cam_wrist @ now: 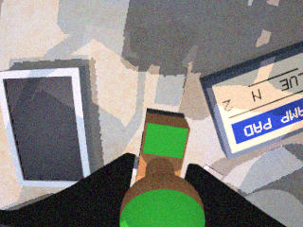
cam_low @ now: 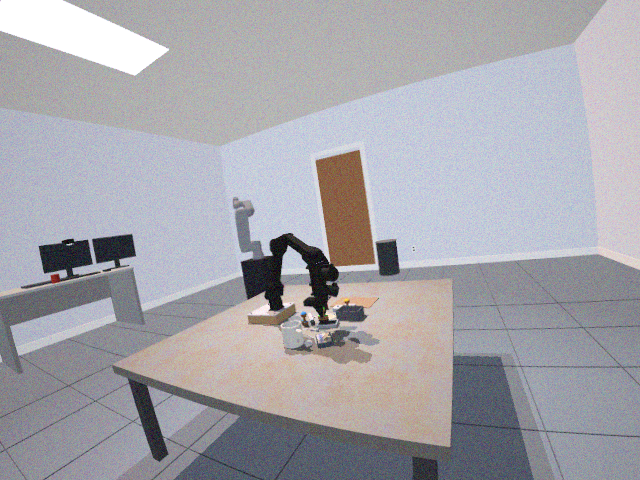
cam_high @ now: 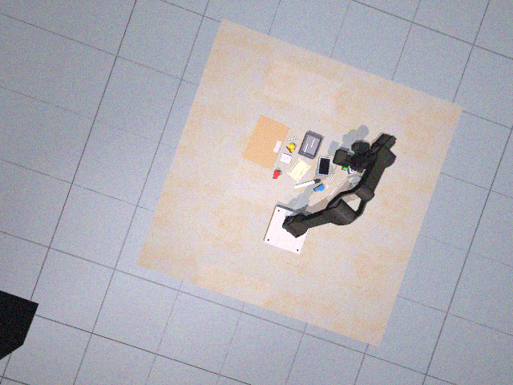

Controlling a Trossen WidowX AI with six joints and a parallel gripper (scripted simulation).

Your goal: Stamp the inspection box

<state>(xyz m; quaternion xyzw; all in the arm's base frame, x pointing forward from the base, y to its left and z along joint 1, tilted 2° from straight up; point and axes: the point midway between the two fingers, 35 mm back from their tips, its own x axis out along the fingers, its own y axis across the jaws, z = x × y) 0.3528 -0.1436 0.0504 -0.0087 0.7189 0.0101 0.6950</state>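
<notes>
My gripper tip is 80 mm to the right of the ink pad, 70 mm above it and 30 mm past it. From my gripper tip the other things lie so: blue-knobbed stamp (140 mm behind, 70 mm to the left, 60 mm below); then white mug (130 mm to the right, 70 mm behind, 40 mm below); then stamp pad tin (80 mm to the right, 70 mm below, 30 mm ahead).
</notes>
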